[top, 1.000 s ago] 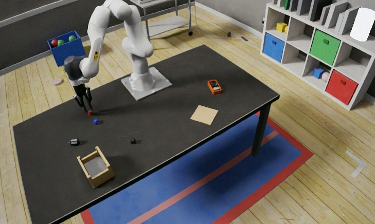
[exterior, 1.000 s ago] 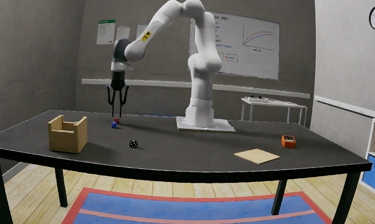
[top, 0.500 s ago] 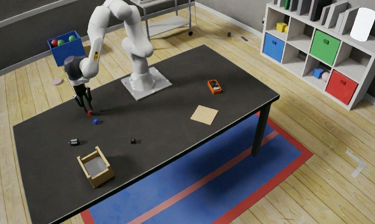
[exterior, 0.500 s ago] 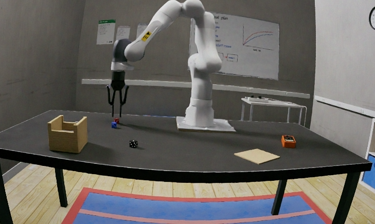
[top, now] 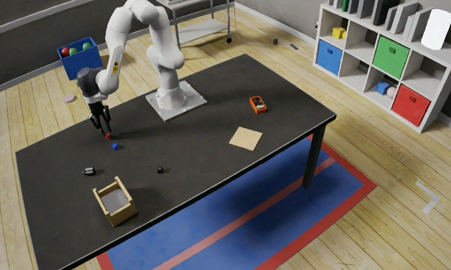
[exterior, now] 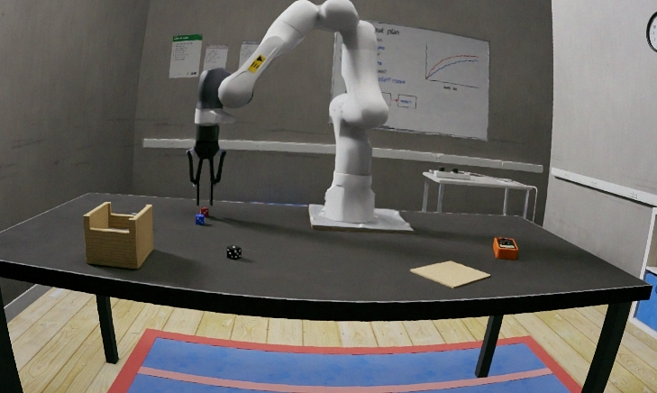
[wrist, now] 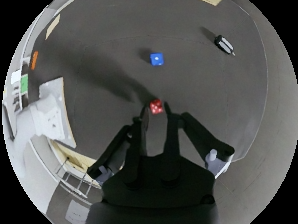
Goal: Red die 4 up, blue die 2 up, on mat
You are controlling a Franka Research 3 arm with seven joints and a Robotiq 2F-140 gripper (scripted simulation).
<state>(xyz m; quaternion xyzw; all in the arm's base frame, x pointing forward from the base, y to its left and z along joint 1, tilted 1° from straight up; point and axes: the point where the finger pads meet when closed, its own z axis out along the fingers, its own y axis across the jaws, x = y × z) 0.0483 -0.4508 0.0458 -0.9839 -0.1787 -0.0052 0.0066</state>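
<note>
My hand is 5 cm above the red die. From my hand the other things lie so: dark object 21 cm ahead, 18 cm to the right, 5 cm below; then black die 41 cm ahead, 16 cm to the left, 5 cm below; then blue die 11 cm ahead, 5 cm below, 1 cm to the left.
</note>
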